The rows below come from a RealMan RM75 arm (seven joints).
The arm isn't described. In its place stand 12 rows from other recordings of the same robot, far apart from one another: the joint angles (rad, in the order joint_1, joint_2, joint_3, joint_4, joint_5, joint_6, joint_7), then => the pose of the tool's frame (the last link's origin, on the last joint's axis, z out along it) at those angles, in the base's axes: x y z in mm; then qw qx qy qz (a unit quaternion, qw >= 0).
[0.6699 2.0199 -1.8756 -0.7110 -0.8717 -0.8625 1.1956] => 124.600 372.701 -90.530 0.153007 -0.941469 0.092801 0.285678
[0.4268 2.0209 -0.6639 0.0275 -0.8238 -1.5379 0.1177] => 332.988 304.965 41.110 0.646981 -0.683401 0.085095 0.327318
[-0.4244 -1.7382 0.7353 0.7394 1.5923 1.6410 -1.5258] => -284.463 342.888 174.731 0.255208 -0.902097 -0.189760 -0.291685
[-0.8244 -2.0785 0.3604 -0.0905 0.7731 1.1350 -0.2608] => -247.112 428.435 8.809 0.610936 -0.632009 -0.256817 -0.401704
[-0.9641 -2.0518 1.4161 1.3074 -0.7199 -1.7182 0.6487] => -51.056 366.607 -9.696 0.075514 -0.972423 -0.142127 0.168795
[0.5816 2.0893 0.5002 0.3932 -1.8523 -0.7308 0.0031] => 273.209 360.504 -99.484 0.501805 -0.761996 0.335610 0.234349
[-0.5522 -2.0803 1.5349 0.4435 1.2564 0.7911 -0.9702] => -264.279 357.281 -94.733 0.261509 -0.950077 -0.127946 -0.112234
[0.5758 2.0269 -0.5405 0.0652 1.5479 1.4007 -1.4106] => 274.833 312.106 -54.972 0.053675 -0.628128 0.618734 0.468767
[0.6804 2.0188 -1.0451 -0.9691 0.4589 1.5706 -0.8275] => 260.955 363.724 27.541 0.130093 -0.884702 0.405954 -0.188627
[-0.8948 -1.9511 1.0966 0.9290 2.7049 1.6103 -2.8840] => -195.879 410.359 47.326 0.205232 -0.785359 -0.556430 0.177417
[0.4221 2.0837 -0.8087 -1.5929 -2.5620 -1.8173 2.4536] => 249.112 310.440 117.971 0.248164 -0.841576 0.476946 -0.051835
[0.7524 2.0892 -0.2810 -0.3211 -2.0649 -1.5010 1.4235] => 213.411 368.034 -26.911 0.111616 -0.859020 0.315245 0.387617
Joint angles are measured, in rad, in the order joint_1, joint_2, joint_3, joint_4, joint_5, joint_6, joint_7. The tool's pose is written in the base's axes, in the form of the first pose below.
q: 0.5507 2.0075 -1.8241 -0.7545 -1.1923 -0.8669 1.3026
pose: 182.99 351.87 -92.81 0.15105 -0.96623 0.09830 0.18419
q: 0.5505 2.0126 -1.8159 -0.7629 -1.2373 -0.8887 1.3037
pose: 181.70 348.15 -95.13 0.13948 -0.97086 0.08277 0.17641
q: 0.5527 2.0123 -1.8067 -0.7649 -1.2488 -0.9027 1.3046
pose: 180.54 348.09 -94.04 0.13567 -0.97168 0.07830 0.17691
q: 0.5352 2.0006 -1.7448 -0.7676 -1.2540 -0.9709 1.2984
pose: 184.88 349.01 -79.95 0.13425 -0.96803 0.08289 0.19499
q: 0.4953 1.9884 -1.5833 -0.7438 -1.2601 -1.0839 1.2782
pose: 202.51 353.66 -48.65 0.15715 -0.95298 0.10977 0.23470
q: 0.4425 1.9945 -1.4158 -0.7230 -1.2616 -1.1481 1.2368
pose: 225.05 355.41 -20.23 0.20707 -0.92961 0.13707 0.27233
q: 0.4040 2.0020 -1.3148 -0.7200 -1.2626 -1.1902 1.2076
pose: 239.14 352.19 -3.10 0.23902 -0.91314 0.14824 0.29509
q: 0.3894 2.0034 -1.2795 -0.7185 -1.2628 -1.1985 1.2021
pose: 245.72 351.03 3.45 0.25291 -0.90623 0.15563 0.30093
